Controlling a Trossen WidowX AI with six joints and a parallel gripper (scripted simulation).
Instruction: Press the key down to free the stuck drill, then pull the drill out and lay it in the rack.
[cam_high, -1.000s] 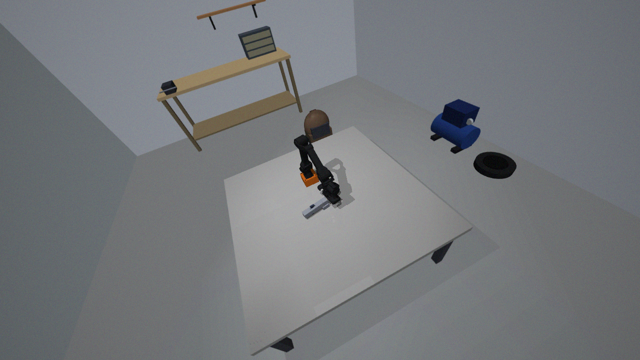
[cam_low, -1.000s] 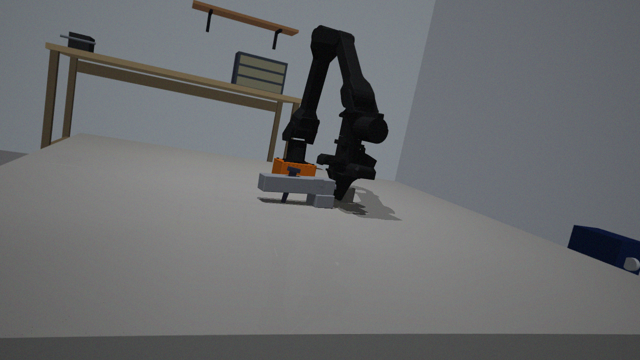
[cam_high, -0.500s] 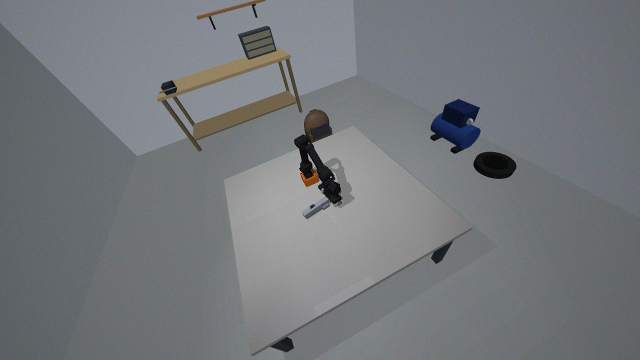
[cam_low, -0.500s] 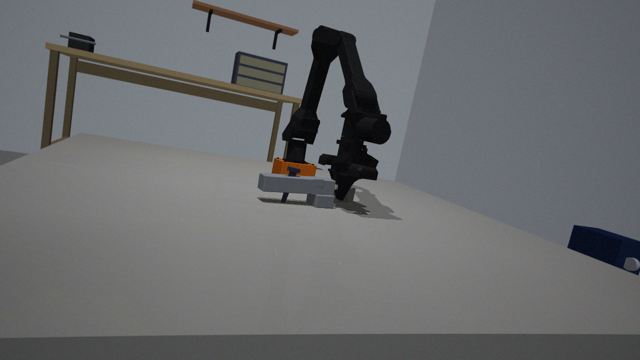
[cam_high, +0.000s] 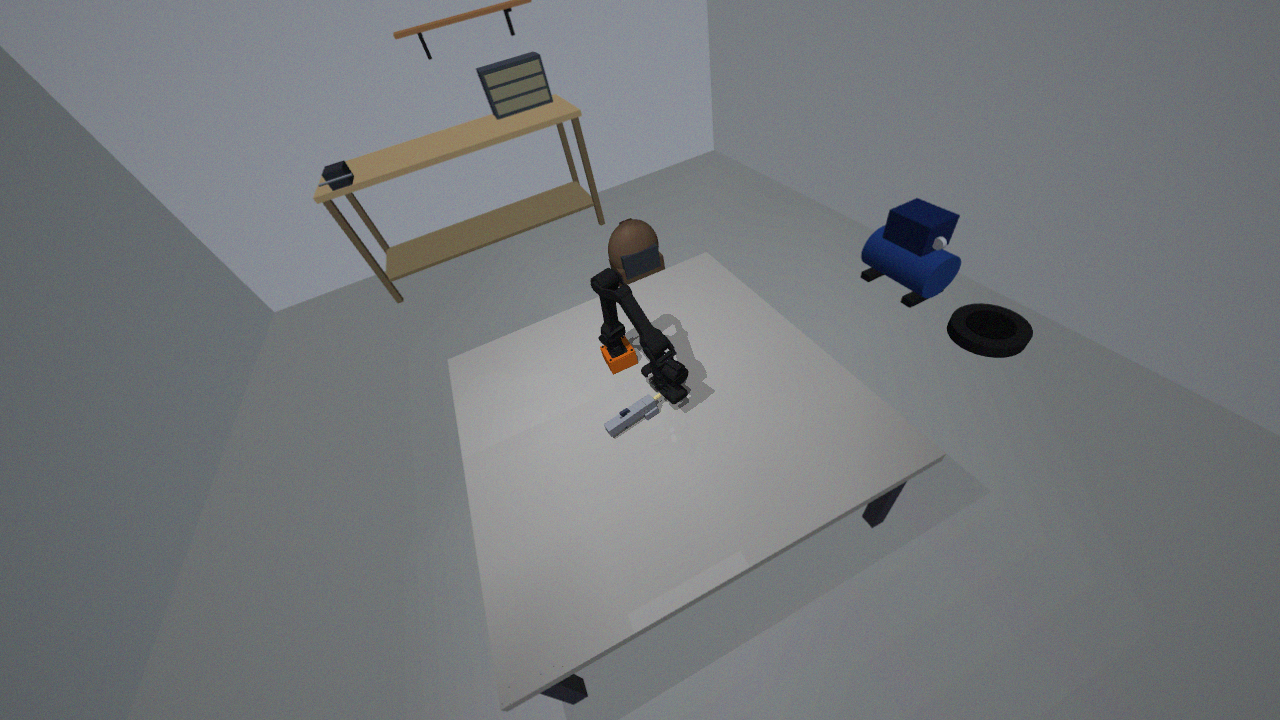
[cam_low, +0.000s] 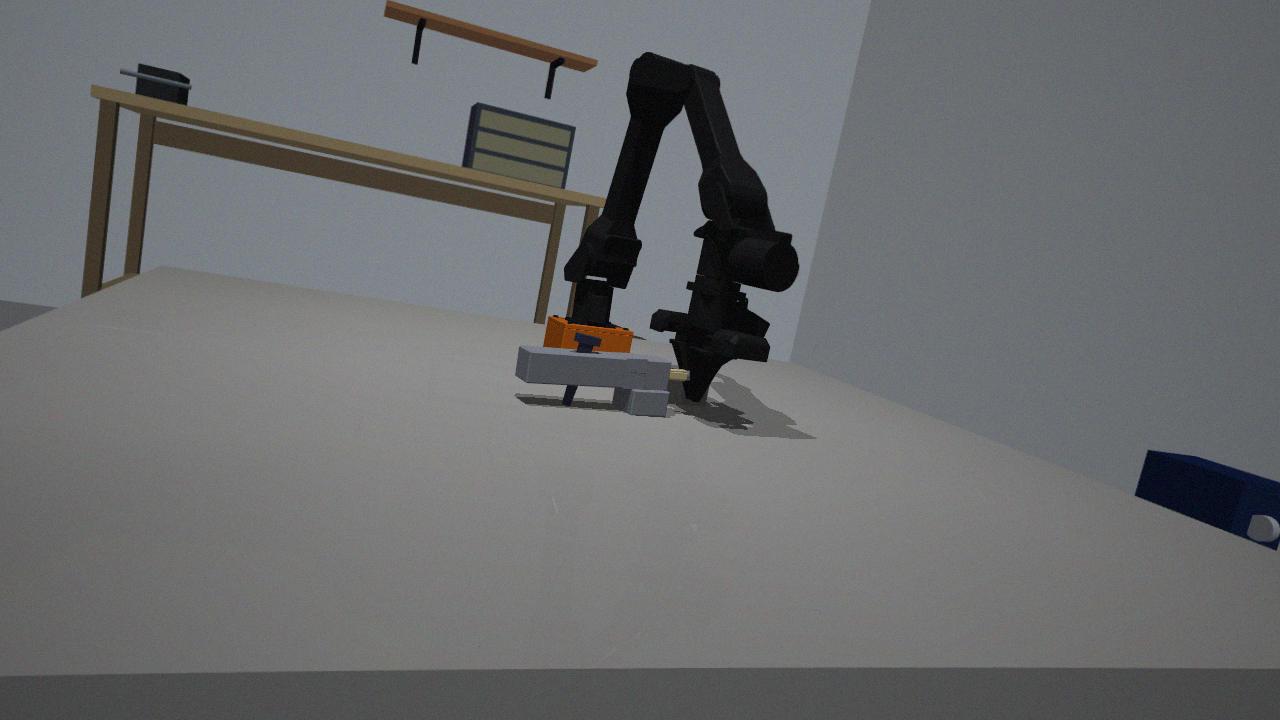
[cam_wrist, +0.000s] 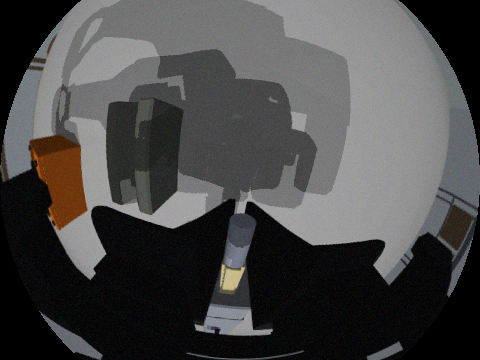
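My gripper tip is now 50 mm to the left of the drill, 30 mm below it and 10 mm short of it. The rest, counted from my gripper tip: dark key (160 mm to the right, 30 mm ahead, 30 mm above); grey-olive block (80 mm behind, 10 mm to the left); grey drill fixture (140 mm to the right, 30 mm ahead, 20 mm above).
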